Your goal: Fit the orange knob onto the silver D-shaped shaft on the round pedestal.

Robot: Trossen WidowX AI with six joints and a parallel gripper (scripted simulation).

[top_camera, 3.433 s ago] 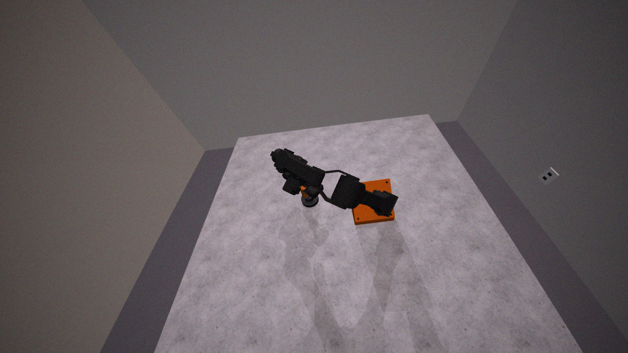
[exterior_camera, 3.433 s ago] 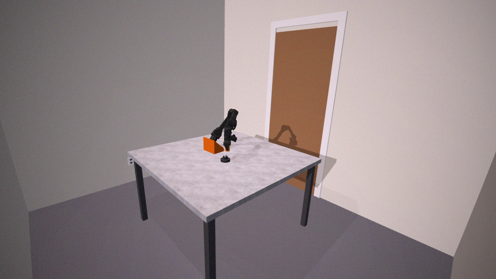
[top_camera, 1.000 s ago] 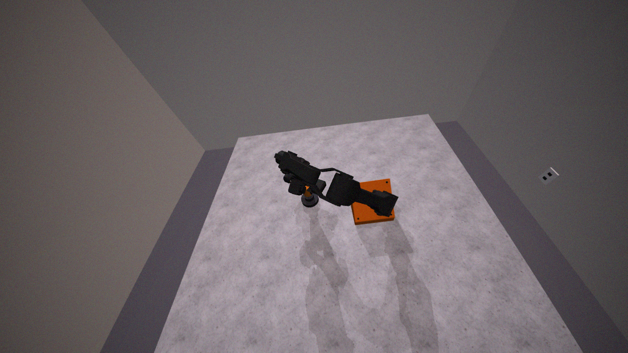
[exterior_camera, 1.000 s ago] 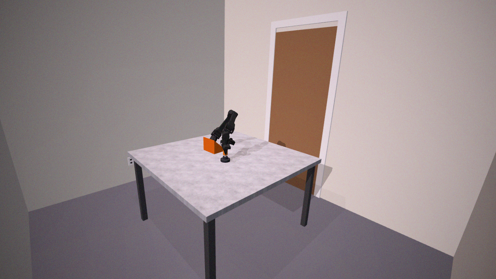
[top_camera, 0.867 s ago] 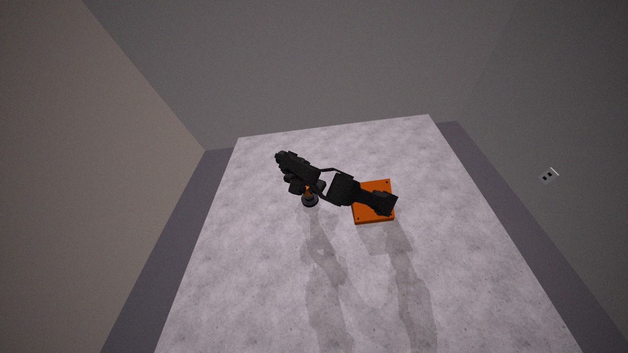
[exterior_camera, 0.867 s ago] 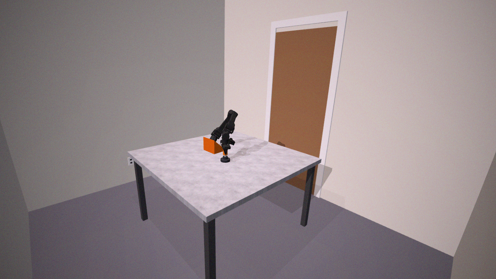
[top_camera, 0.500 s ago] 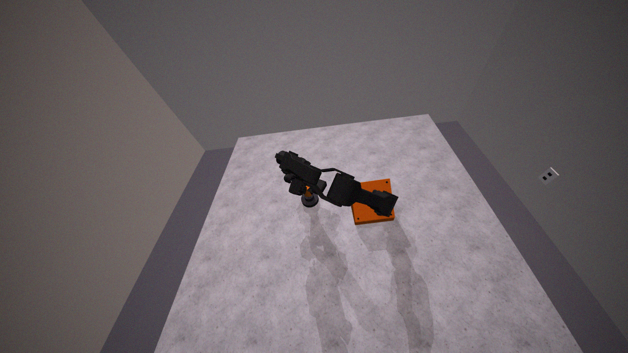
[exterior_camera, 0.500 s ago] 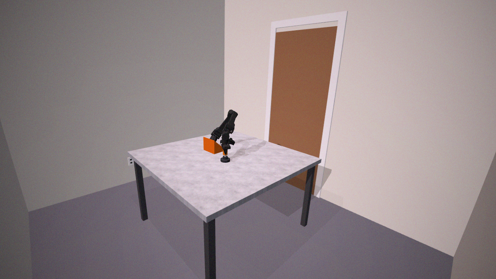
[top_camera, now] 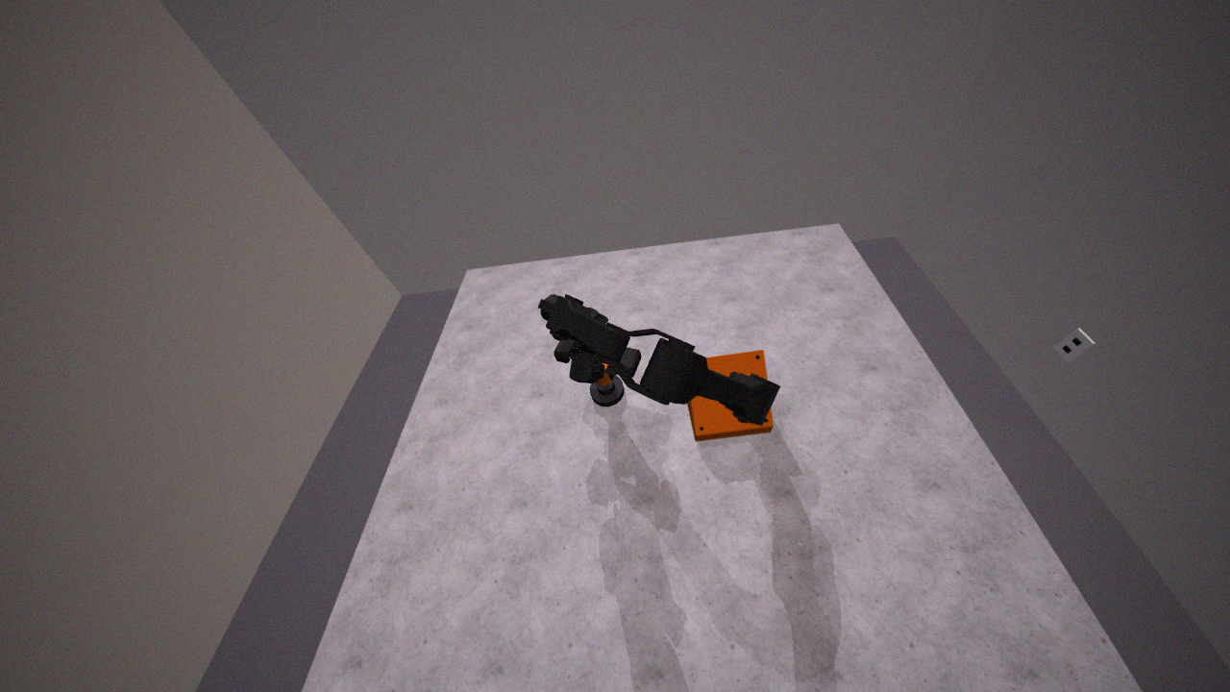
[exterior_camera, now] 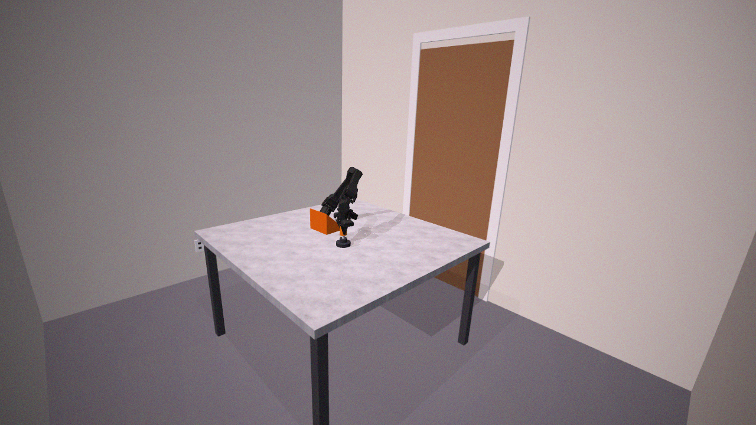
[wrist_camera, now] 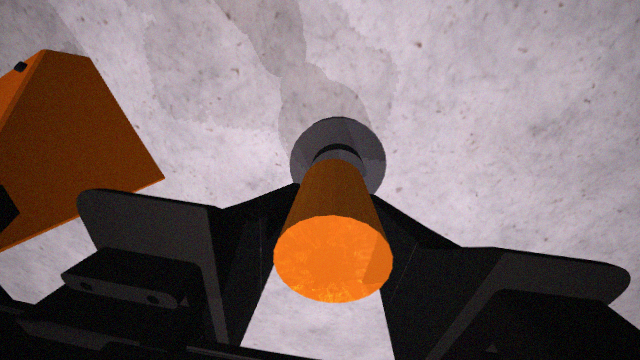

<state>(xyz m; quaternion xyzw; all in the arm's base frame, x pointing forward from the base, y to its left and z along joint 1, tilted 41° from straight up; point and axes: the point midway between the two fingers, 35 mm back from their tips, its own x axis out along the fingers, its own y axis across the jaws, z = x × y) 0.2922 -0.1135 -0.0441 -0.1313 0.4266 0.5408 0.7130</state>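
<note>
Right now the round pedestal is 4 cm below my gripper tip. Also, from my gripper tip: orange knob (4 cm above).
</note>
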